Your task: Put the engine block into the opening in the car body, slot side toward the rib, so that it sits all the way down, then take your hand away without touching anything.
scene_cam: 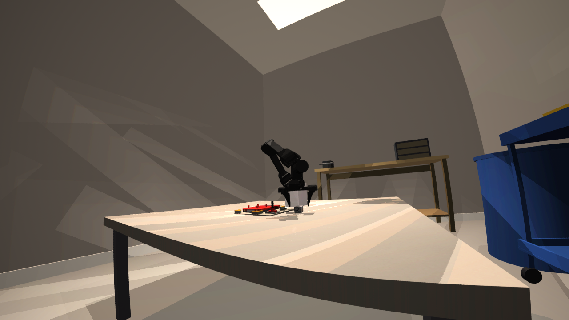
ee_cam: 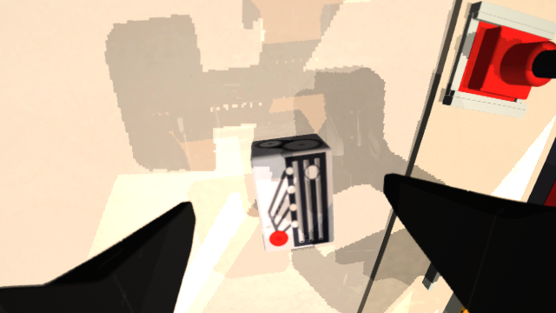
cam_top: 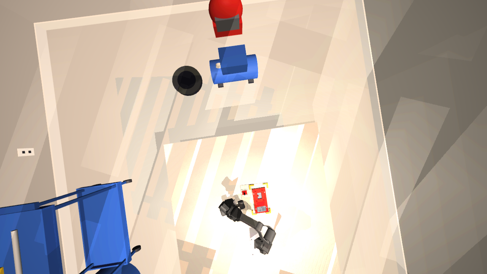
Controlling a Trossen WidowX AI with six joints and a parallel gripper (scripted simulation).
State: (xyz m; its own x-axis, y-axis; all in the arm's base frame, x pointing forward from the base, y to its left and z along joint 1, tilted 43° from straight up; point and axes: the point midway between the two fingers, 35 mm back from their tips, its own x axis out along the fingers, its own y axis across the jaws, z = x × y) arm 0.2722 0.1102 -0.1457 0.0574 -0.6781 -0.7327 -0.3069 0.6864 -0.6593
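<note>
The engine block lies 20 mm below my gripper tip and 10 mm to the right of it.
</note>
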